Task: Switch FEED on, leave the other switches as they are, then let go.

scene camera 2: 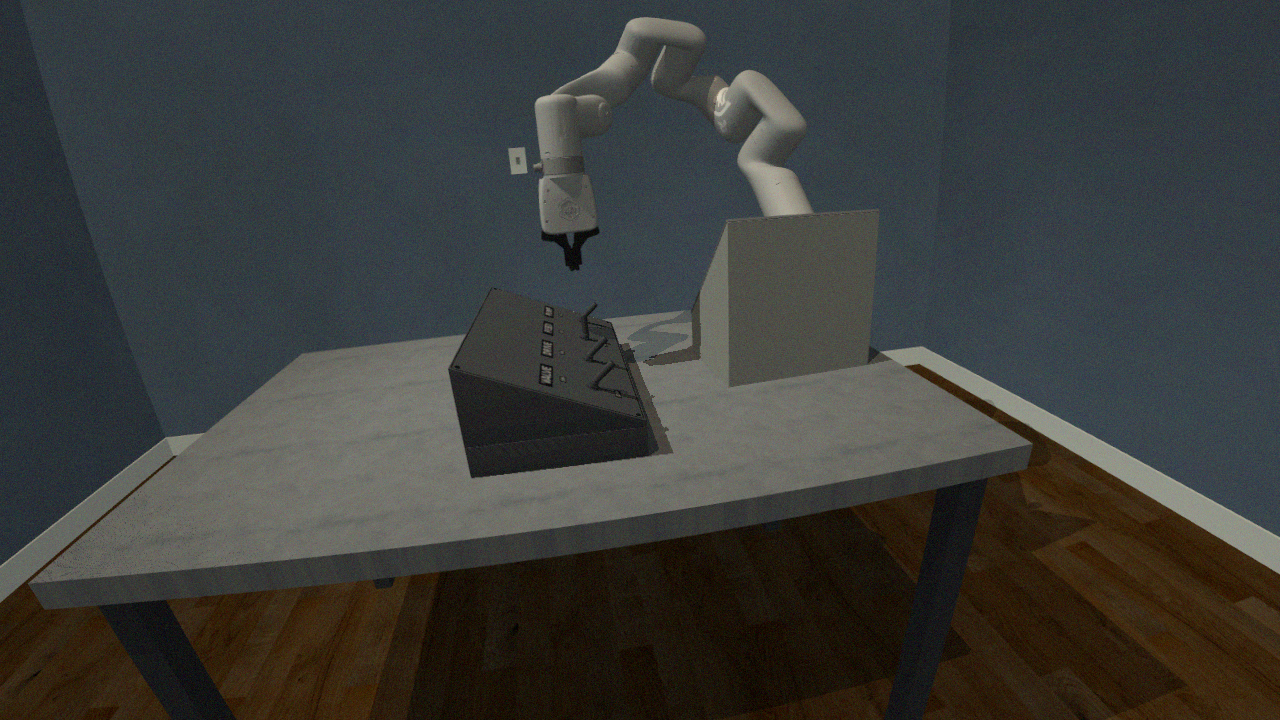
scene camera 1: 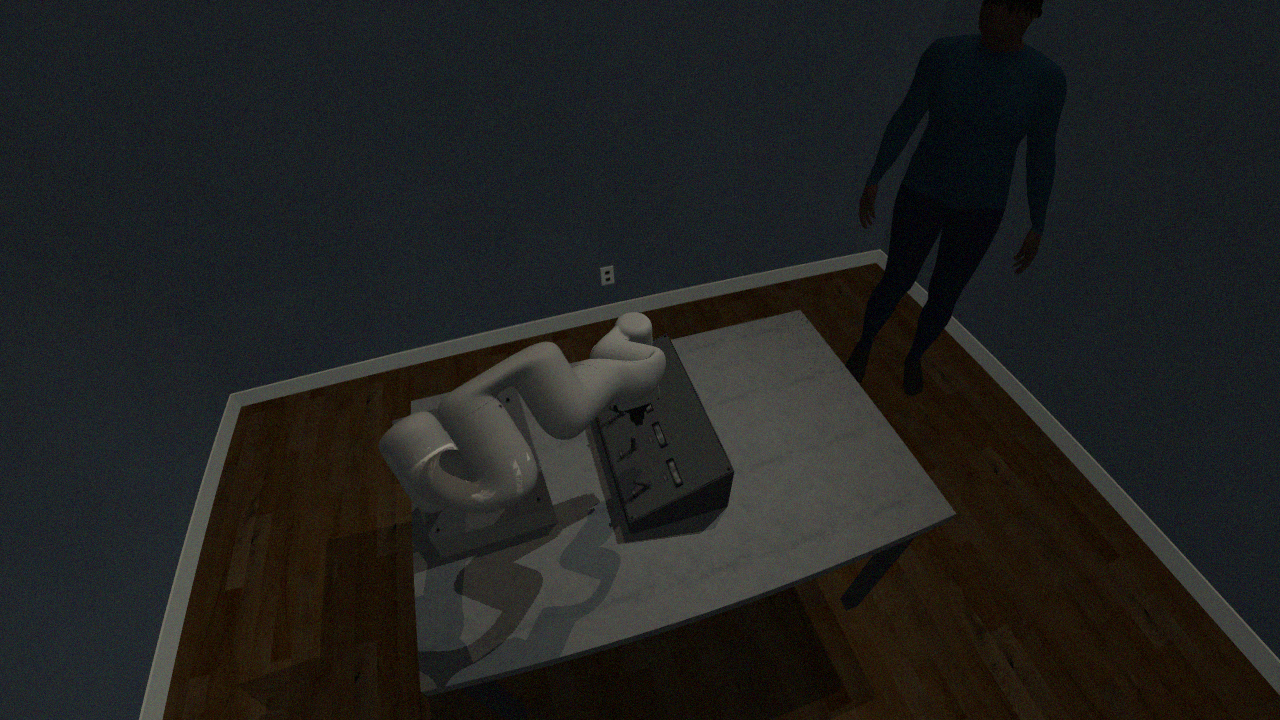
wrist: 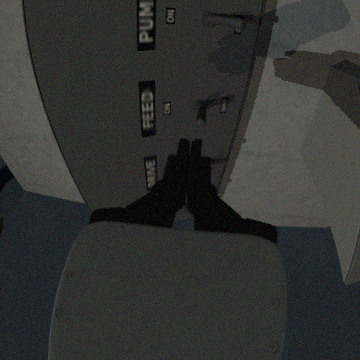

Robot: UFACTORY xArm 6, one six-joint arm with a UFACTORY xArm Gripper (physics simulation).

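Seen in the pictures: gripper, fingertip midpoint: (scene camera 2: 574, 269) (scene camera 1: 637, 421) (wrist: 190, 153); arm's base, origin of the base link: (scene camera 2: 804, 252).
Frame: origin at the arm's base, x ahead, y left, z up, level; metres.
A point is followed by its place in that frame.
Observation:
The dark sloped switch panel (scene camera 1: 698, 438) @(x 0.580, y -0.127, z -0.068 m) (scene camera 2: 501, 333) @(x 0.591, y 0.046, z -0.071 m) (wrist: 90, 100) @(x 0.567, y -0.087, z -0.075 m) stands on the table. The FEED lever (scene camera 2: 585, 329) @(x 0.438, y -0.042, z -0.111 m) (wrist: 201, 112) @(x 0.437, y -0.053, z -0.099 m) stands steeper than its neighbours in scene camera 2, seemingly tilted to the ON side; the FEED OFF plate (wrist: 224, 105) @(x 0.403, y -0.043, z -0.146 m) shows uncovered. The PUMP lever (scene camera 2: 589, 310) @(x 0.410, y -0.160, z -0.107 m) (wrist: 222, 20) @(x 0.415, y -0.165, z -0.105 m) leans toward OFF. The two other levers (scene camera 2: 597, 349) @(x 0.436, y 0.079, z -0.112 m) (scene camera 2: 605, 374) @(x 0.446, y 0.198, z -0.110 m) also lean to the low edge. My gripper (scene camera 1: 637, 417) @(x 0.444, y -0.068, z 0.001 m) (scene camera 2: 573, 266) @(x 0.444, y -0.068, z 0.001 m) (wrist: 190, 153) @(x 0.444, y -0.068, z 0.001 m) is shut and empty, above the panel and apart from the levers. It partly hides the label (wrist: 150, 172) @(x 0.519, y 0.060, z -0.102 m) beyond FEED (wrist: 147, 109) @(x 0.506, y -0.055, z -0.102 m).
A grey block (scene camera 2: 801, 295) @(x 0.057, y 0.087, z -0.061 m) stands at the arm's base, to the right of the panel in scene camera 2. The table (scene camera 1: 805, 429) @(x 0.933, y -0.129, z -0.220 m) (scene camera 2: 313, 501) @(x 0.885, y 0.234, z -0.220 m) extends around the panel. A person (scene camera 1: 975, 134) stands beyond the table. A wall outlet (scene camera 1: 606, 274) is behind.

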